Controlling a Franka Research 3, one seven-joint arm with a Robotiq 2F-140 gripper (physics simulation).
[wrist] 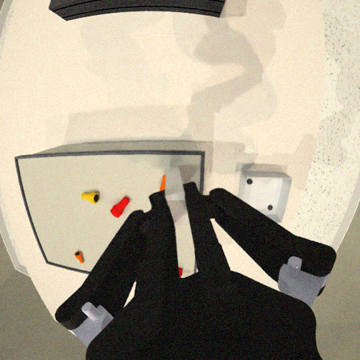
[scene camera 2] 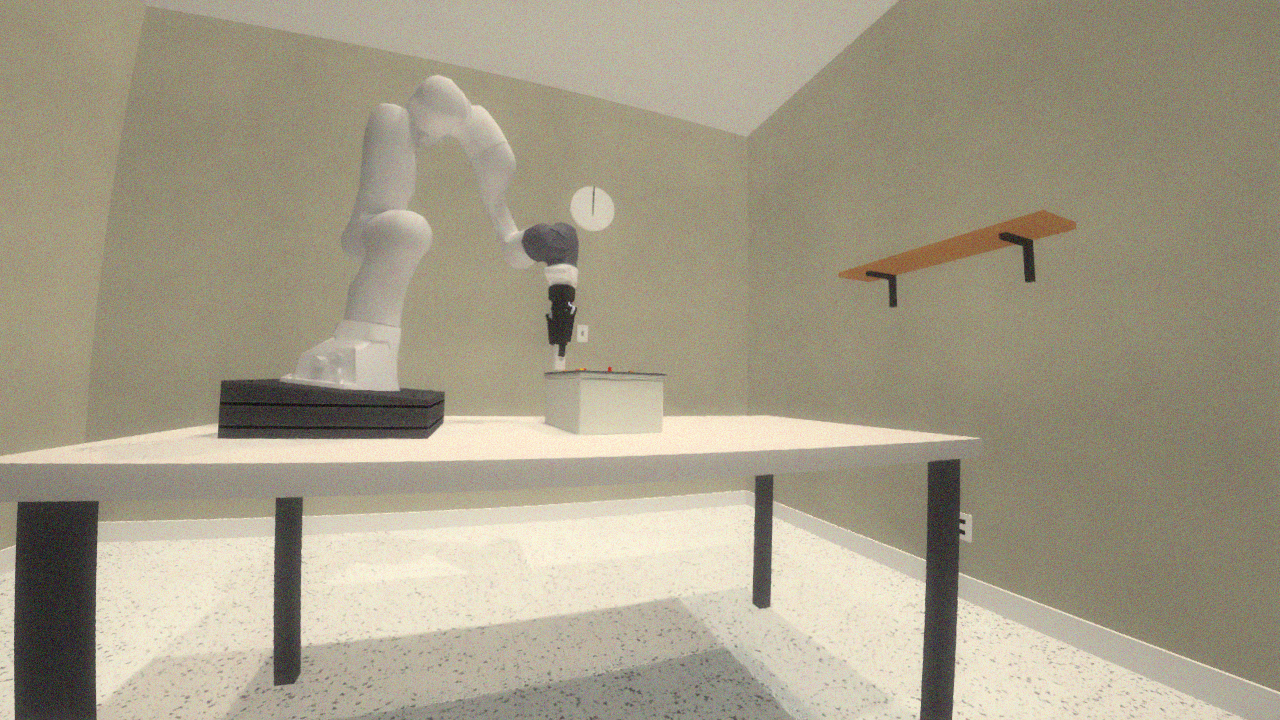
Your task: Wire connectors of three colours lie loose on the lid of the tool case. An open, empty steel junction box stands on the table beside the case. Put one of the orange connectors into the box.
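Note:
My gripper is shut with nothing between its fingers; its tips are low over the tool case lid, near the lid's right edge in the wrist view. An orange connector shows just left of the fingertips, partly hidden by the gripper. Another orange connector lies near the lid's lower left corner. A yellow connector and a red connector lie on the left half. A second red piece is mostly hidden behind the gripper. The open junction box stands right of the case.
The white table carries the case and the arm's black base block. The case stands higher than the table top. A wooden shelf is on the right wall.

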